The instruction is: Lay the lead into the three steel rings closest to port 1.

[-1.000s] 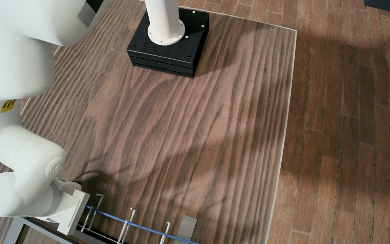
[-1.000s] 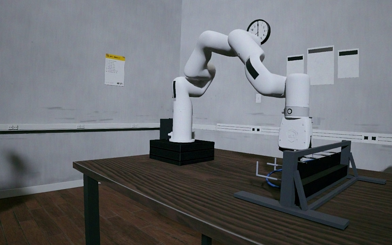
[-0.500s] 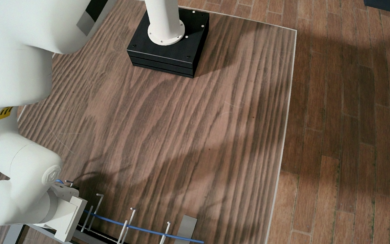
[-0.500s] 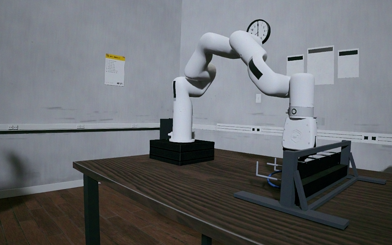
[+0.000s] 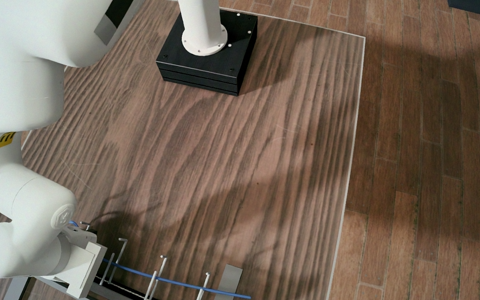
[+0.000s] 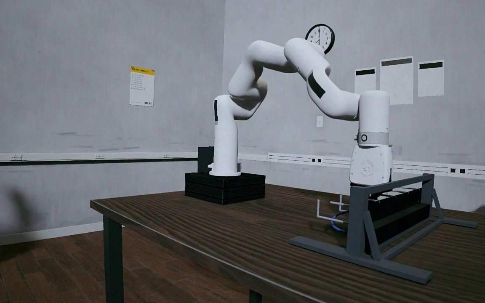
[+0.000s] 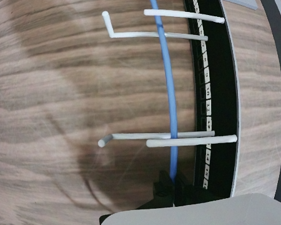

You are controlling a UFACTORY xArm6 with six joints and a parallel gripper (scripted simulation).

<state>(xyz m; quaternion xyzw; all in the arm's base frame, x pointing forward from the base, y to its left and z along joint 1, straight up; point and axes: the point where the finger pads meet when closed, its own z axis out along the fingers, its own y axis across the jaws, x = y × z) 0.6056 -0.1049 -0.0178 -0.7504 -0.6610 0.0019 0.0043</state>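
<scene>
Right now the grey rack is 70 mm ahead of my hand, 40 mm to the left of it and 10 mm below it. From my hand the other things lie so: short blue piece: 130 mm to the right, 40 mm below, 10 mm behind.
</scene>
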